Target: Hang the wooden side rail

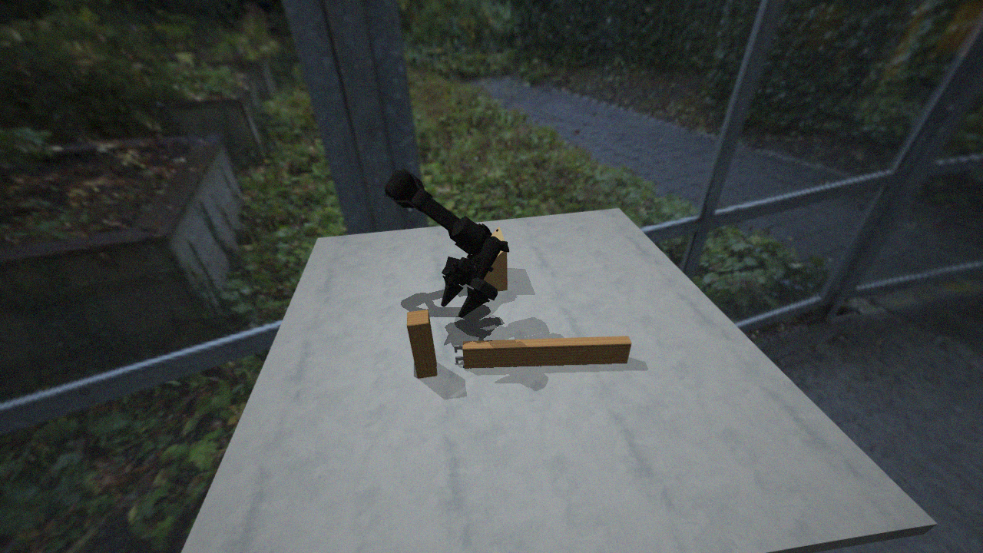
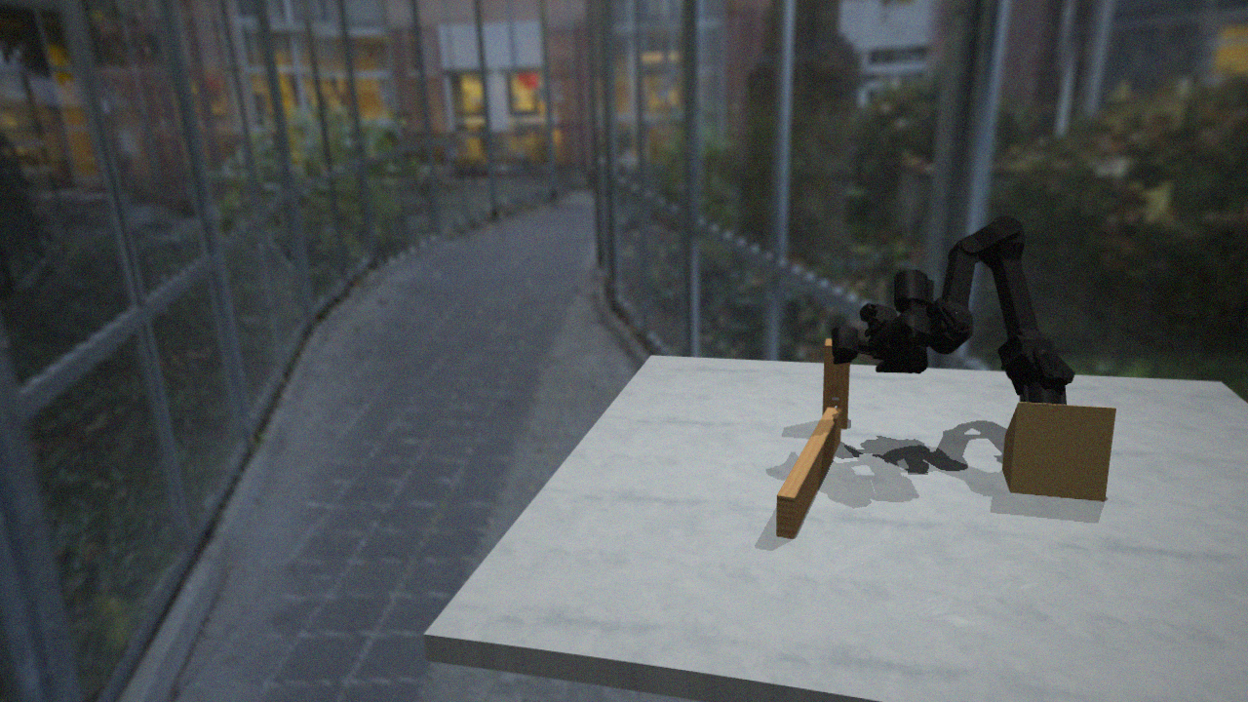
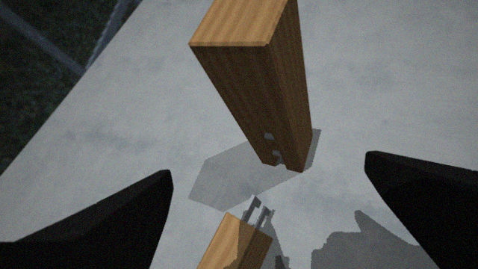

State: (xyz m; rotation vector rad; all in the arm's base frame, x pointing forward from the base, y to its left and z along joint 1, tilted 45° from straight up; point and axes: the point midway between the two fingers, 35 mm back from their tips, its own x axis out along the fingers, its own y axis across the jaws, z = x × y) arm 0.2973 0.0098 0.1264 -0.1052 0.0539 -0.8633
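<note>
My gripper tip is now 70 mm to the left of the wooden headboard post, 70 mm above it and 50 mm short of it.
</note>
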